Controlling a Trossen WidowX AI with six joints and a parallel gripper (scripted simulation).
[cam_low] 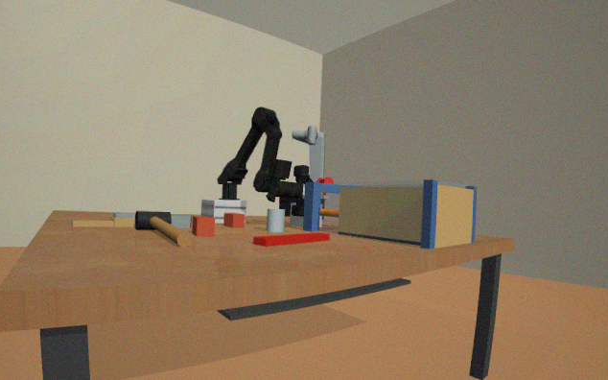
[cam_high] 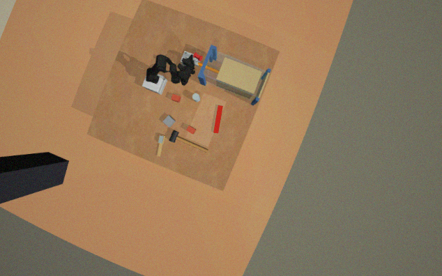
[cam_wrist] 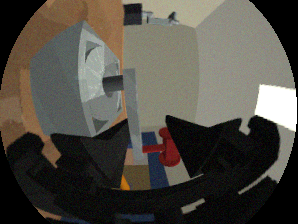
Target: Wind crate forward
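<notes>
My gripper tip is now 1 cm short of the winch handle, 1 cm to the left of it and 1 cm above it. From my gripper tip the other things lie so: red knob (5 cm ahead, 2 cm above); clear-panelled cubby (36 cm ahead, 2 cm to the right, 2 cm below); grey hand winch (6 cm behind, 1 cm to the right, 10 cm below).
</notes>
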